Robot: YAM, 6 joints.
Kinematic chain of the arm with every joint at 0, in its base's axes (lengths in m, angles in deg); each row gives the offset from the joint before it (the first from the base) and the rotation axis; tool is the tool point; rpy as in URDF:
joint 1: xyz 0 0 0.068 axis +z
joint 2: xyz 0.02 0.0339 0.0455 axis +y
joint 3: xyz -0.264 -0.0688 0 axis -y
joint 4: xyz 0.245 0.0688 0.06 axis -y
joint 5: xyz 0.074 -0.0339 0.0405 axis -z
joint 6: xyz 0.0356 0 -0.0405 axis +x
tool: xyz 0 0 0 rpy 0 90 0
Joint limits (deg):
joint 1: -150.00..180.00
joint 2: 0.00..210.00
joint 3: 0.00..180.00
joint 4: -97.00..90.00
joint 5: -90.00..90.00
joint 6: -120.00..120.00
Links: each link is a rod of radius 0.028 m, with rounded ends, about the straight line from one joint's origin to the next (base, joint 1, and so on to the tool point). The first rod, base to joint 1, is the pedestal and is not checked.
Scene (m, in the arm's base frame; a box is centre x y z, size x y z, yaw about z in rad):
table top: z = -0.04
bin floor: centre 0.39 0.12 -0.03 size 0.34 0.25 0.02 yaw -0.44
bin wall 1: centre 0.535 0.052 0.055 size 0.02 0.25 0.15 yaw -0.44
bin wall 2: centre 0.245 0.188 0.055 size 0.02 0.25 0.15 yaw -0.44
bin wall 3: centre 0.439 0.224 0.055 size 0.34 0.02 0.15 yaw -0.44
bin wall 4: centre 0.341 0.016 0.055 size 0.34 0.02 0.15 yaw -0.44
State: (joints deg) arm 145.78 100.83 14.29 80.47 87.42 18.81
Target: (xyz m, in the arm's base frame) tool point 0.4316 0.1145 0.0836
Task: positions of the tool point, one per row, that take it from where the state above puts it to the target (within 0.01 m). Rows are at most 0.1 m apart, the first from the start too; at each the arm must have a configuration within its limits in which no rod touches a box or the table.
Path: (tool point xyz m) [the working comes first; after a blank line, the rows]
Joints at the target: 19.30 138.57 69.85 70.05 76.29 18.81
Straight joint move there: touches bin wall 2, bin wall 3.

1: -0.1289 0.2016 0.1365
2: -0.0811 0.2418 0.1516
3: -0.0206 0.2685 0.1688
4: 0.0481 0.2775 0.1881
5: 0.1192 0.2664 0.2091
6: 0.1864 0.2349 0.2319
7: 0.2432 0.1848 0.2559
8: 0.2842 0.1196 0.2810
9: 0.3315 0.1275 0.2504
10: 0.3743 0.1297 0.2062
11: 0.4088 0.1253 0.1497
12: 0.4316 0.1145 0.0836

